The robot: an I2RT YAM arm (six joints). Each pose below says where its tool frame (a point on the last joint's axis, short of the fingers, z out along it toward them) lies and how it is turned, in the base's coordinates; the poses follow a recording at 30 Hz.
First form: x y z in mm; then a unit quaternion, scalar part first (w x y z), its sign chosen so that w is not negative.
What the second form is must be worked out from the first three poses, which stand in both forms.
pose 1, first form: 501.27, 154.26, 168.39, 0.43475, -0.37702, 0.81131, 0.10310
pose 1, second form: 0.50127, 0.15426, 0.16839, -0.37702, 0.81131, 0.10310, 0.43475
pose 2, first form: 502.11, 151.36, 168.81, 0.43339, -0.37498, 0.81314, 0.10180
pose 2, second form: 0.50211, 0.15136, 0.16881, -0.37498, 0.81314, 0.10180, 0.43339
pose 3, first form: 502.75, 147.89, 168.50, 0.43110, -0.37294, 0.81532, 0.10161
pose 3, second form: 0.50275, 0.14789, 0.16850, -0.37294, 0.81532, 0.10161, 0.43110
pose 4, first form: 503.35, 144.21, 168.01, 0.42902, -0.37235, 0.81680, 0.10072
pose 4, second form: 0.50335, 0.14421, 0.16801, -0.37235, 0.81680, 0.10072, 0.42902
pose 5, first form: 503.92, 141.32, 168.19, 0.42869, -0.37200, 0.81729, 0.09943
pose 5, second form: 0.50392, 0.14132, 0.16819, -0.37200, 0.81729, 0.09943, 0.42869
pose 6, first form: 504.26, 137.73, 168.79, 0.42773, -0.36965, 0.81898, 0.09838
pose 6, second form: 0.50426, 0.13773, 0.16879, -0.36965, 0.81898, 0.09838, 0.42773
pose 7, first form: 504.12, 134.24, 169.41, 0.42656, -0.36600, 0.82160, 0.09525
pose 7, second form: 0.50412, 0.13424, 0.16941, -0.36600, 0.82160, 0.09525, 0.42656
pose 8, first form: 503.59, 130.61, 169.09, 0.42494, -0.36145, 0.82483, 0.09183
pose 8, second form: 0.50359, 0.13061, 0.16909, -0.36145, 0.82483, 0.09183, 0.42494
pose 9, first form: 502.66, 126.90, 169.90, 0.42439, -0.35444, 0.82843, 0.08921
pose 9, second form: 0.50266, 0.12690, 0.16990, -0.35444, 0.82843, 0.08921, 0.42439
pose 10, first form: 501.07, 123.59, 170.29, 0.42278, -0.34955, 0.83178, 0.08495
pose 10, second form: 0.50107, 0.12359, 0.17029, -0.34955, 0.83178, 0.08495, 0.42278
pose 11, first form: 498.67, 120.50, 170.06, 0.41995, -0.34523, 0.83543, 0.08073
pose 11, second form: 0.49867, 0.12050, 0.17006, -0.34523, 0.83543, 0.08073, 0.41995
